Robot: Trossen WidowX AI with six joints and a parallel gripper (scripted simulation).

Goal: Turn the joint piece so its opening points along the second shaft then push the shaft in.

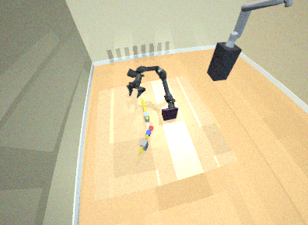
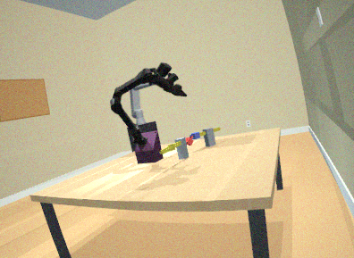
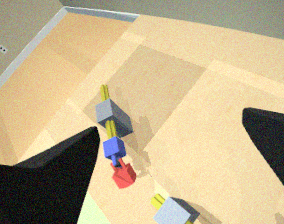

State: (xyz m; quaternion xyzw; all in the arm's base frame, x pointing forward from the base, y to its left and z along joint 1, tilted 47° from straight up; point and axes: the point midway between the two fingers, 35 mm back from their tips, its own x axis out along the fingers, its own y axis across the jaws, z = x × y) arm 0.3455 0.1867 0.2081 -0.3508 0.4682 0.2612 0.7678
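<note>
Now: gripper tip 110 mm past the red joint piece, 170 mm to the right of it and 300 mm above it.
</note>
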